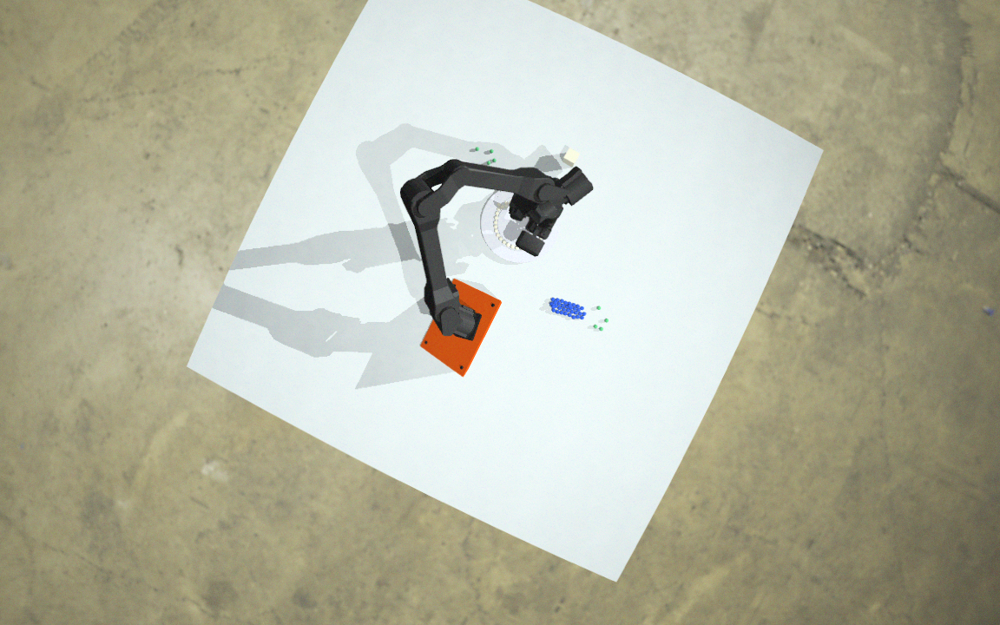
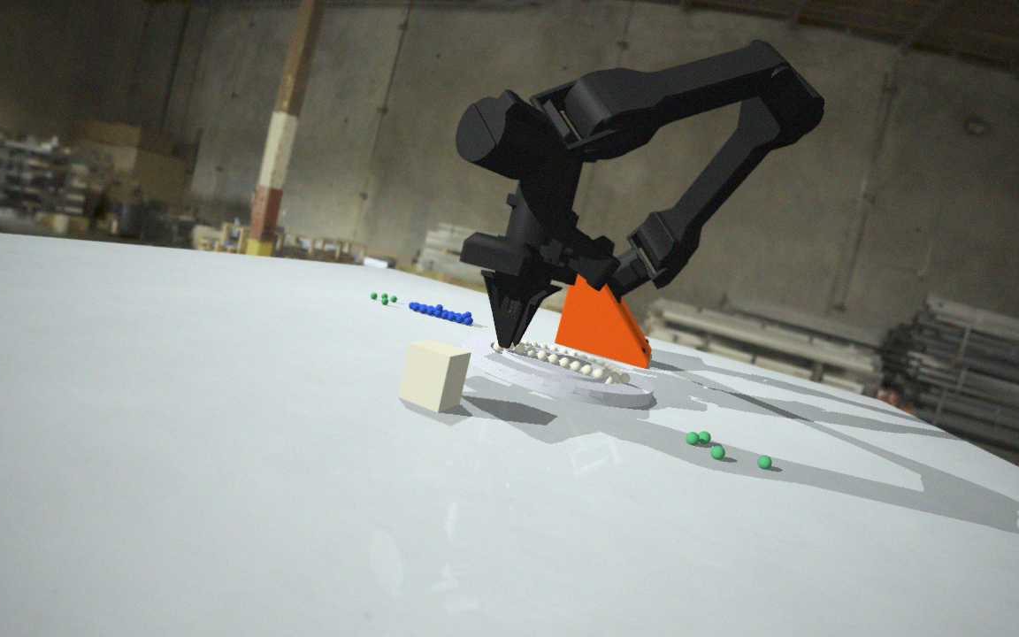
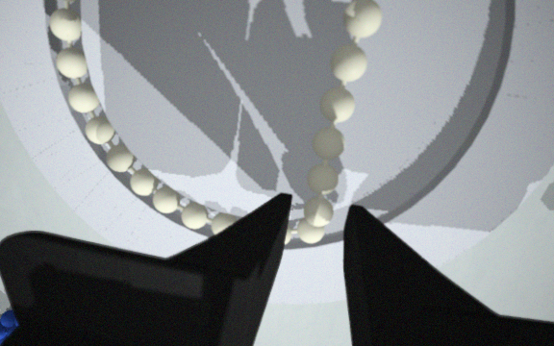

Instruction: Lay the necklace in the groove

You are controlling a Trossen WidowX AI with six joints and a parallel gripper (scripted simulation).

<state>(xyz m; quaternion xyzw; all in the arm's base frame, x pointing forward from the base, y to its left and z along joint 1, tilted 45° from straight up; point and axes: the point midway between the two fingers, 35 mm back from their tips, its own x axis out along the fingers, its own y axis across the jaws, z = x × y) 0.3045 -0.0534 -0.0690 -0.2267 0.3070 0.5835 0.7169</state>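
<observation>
Right now the round bead board is 2 cm behind my gripper tip, 5 cm to the left of it and 1 cm below it. Also, from my gripper tip: cream cube 18 cm ahead, 1 cm to the right.
</observation>
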